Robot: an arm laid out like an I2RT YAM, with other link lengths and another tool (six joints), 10 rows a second.
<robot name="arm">
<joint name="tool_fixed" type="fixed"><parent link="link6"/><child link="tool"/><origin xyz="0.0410 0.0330 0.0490" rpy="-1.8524 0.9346 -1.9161"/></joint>
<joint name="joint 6" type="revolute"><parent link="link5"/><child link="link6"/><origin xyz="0.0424 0.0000 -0.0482"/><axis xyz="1 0 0"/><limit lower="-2.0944" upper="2.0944"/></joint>
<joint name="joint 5" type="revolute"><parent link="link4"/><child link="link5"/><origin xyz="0.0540 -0.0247 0.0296"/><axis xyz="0 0 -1"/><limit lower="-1.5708" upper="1.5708"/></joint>
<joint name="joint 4" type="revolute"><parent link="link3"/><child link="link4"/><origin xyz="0.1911 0.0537 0.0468"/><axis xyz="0 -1 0"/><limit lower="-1.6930" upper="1.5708"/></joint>
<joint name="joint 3" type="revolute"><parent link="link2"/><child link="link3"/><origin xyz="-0.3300 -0.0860 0.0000"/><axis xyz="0 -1 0"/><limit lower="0.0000" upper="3.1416"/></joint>
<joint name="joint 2" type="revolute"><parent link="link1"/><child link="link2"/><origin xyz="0.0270 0.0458 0.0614"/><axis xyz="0 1 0"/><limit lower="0.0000" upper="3.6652"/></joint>
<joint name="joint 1" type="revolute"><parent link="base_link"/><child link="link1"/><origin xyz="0.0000 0.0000 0.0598"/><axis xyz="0 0 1"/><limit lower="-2.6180" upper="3.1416"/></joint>
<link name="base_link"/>
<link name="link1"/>
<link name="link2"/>
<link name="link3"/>
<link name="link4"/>
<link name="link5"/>
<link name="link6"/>
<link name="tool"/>
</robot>
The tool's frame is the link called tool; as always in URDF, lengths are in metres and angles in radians.
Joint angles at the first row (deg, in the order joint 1, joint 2, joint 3, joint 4, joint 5, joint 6):
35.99, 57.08, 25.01, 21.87, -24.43, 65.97
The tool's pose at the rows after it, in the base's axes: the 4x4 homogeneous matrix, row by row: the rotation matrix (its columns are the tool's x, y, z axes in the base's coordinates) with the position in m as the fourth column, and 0 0 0 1 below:
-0.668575 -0.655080 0.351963 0.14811; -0.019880 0.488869 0.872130 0.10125; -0.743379 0.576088 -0.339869 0.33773; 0 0 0 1
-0.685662 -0.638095 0.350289 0.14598; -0.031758 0.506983 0.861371 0.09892; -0.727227 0.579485 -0.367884 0.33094; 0 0 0 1
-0.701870 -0.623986 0.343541 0.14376; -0.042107 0.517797 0.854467 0.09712; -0.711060 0.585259 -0.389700 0.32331; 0 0 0 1
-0.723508 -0.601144 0.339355 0.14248; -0.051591 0.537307 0.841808 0.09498; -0.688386 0.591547 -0.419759 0.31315; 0 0 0 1
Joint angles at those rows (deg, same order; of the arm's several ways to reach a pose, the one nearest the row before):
36.03, 56.79, 24.74, 20.43, -24.35, 65.84
35.99, 56.14, 24.12, 18.48, -23.91, 65.61
36.03, 55.72, 23.01, 17.59, -23.76, 65.65
35.98, 55.63, 21.59, 16.77, -23.26, 65.75

